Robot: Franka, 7 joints.
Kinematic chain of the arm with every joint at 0, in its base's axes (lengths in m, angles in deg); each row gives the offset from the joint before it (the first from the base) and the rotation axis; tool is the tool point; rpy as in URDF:
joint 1: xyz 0 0 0.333 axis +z
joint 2: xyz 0 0 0 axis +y
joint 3: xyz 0 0 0.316 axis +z
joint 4: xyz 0.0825 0 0 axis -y
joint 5: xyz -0.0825 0 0.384 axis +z
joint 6: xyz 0 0 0 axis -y
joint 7: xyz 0.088 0 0 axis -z
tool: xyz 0 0 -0.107 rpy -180 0 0
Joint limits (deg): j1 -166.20..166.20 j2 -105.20..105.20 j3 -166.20..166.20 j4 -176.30..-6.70 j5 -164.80..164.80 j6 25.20..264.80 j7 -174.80..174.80
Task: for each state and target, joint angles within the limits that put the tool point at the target. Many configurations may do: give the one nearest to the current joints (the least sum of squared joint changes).
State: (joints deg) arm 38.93 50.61 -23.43 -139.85 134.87 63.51 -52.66
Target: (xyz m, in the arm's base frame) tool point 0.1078 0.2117 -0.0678
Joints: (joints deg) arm 49.55 66.18 -5.69 -147.58 130.74 66.99 -52.66
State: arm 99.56 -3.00 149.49 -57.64 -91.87 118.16 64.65
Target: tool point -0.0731 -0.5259 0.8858
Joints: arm 109.55 2.70 160.16 -74.47 -88.53 114.07 64.65
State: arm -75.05 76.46 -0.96 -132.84 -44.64 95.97 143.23
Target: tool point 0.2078 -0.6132 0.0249
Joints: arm -70.02 60.90 3.28 -83.50 -50.06 113.90 143.23
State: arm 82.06 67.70 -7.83 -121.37 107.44 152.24 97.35
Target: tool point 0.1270 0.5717 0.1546
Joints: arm 86.72 33.77 -6.23 -113.84 107.42 153.96 97.35
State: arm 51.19 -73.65 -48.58 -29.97 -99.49 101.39 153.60
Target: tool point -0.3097 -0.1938 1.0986
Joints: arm 14.08 -42.50 -13.88 -32.39 -101.12 120.46 153.60
